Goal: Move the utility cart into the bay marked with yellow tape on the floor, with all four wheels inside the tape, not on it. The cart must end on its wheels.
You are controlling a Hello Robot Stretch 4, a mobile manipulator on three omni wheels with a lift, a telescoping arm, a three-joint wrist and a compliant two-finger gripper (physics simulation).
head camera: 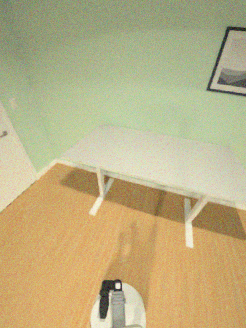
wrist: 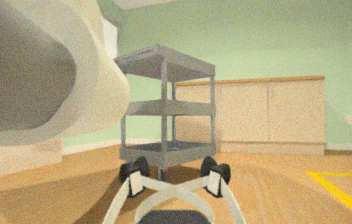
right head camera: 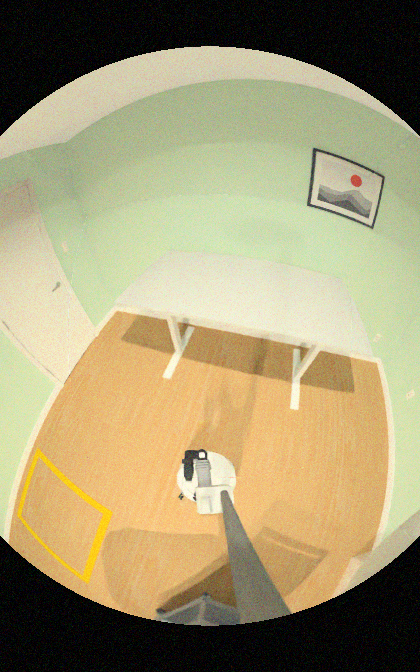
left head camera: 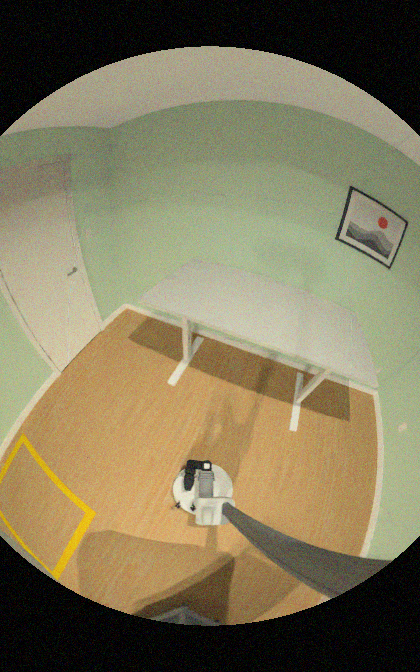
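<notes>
The grey utility cart has three shelves and stands upright in the wrist view, left of centre, beyond my fingers; its wheels are largely hidden. A corner of what looks like its top shows at the bottom edge of both side head views. The yellow tape bay lies on the floor at lower left in those views and at the right edge of the wrist view. No cart shows inside its visible part. My gripper is open, its fingertips apart from the cart.
A long white table with splayed legs stands against the green wall. A door is at the left. A low pale cabinet stands behind the cart, to the right.
</notes>
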